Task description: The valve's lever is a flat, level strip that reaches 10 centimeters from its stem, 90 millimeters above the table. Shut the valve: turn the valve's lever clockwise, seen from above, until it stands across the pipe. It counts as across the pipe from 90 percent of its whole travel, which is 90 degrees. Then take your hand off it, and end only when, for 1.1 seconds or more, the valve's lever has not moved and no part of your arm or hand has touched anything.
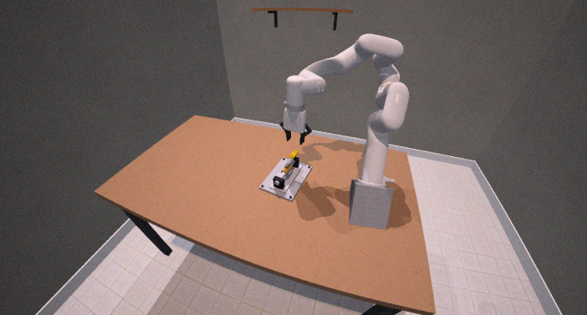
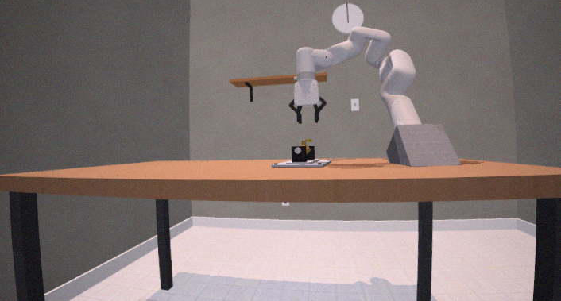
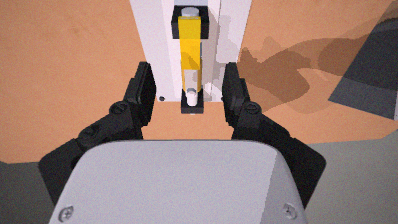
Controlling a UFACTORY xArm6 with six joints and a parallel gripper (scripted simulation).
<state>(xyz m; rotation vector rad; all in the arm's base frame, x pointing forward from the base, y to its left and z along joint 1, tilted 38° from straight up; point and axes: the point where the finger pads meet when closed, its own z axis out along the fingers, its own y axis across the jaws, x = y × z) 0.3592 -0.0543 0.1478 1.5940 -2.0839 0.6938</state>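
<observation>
My hand is 1 cm short of the yellow lever, 5 cm to the right of it and 8 cm above it. Also, from my hand: baseplate 2 cm ahead, 9 cm to the left, 17 cm below.
</observation>
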